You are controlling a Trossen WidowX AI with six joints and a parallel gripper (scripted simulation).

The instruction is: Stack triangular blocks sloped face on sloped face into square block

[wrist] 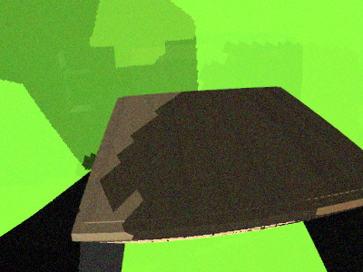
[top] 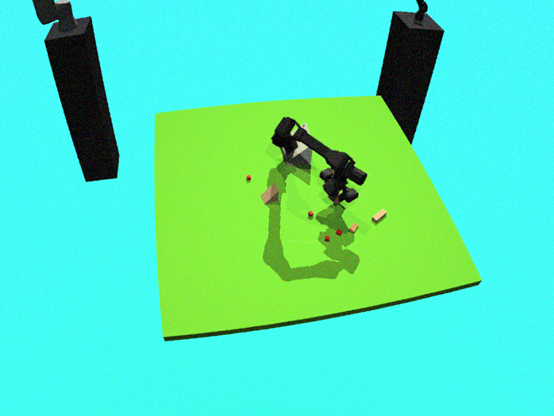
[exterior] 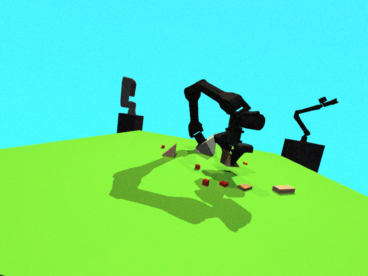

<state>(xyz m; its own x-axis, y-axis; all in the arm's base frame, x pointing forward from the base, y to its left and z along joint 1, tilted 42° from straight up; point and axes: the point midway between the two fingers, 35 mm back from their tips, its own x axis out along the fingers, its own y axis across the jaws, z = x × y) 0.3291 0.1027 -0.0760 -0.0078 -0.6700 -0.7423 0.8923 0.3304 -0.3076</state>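
The triangular block is 1 cm to the right of my gripper tip and 1 cm above it. Also, from my gripper tip: tiny orange block (18 cm behind, 12 cm to the left, 3 cm below).
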